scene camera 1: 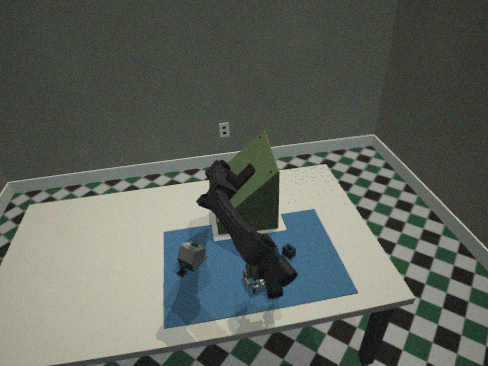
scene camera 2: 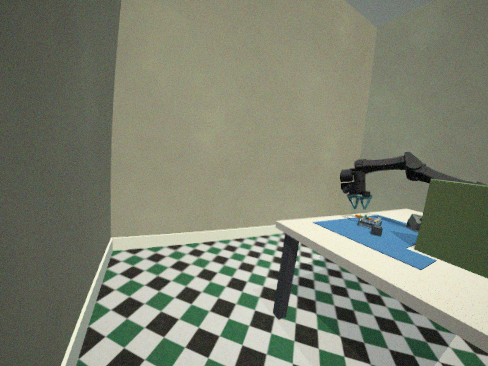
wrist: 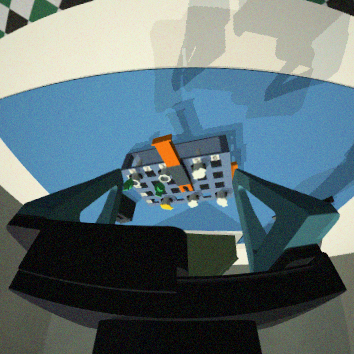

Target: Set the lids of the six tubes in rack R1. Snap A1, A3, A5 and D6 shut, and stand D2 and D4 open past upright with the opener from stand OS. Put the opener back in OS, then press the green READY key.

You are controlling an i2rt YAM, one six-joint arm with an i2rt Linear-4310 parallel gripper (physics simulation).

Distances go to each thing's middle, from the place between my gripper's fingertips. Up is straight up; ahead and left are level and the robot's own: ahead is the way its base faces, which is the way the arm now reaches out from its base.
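Scene:
Relative to the lid opener (wrist: 164, 145), my hand is 40 mm above it, 30 mm past it and 10 mm to the right of it. Grey box with green button (scene camera 1: 191, 255): 30 mm below my hand, 210 mm behind it, 230 mm to the right of it. Going by their middles, the lid opener is the nearest to my hand of the things named here.

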